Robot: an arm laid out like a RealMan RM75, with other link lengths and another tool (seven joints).
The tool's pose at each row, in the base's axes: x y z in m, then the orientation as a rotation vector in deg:
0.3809 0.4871 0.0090 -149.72 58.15 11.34
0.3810 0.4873 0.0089 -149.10 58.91 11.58
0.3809 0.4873 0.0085 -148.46 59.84 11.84
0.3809 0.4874 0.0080 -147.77 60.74 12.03
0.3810 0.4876 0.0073 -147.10 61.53 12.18
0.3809 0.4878 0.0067 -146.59 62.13 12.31
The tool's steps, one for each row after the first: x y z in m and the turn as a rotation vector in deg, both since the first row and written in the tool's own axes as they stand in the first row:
0.0000 -0.0002 0.0002 0.28 -0.19 0.66
0.0000 0.0000 0.0005 0.52 -0.35 1.43
0.0001 0.0000 0.0010 0.84 -0.49 2.19
0.0002 0.0000 0.0018 1.16 -0.63 2.88
0.0001 0.0001 0.0024 1.41 -0.74 3.40

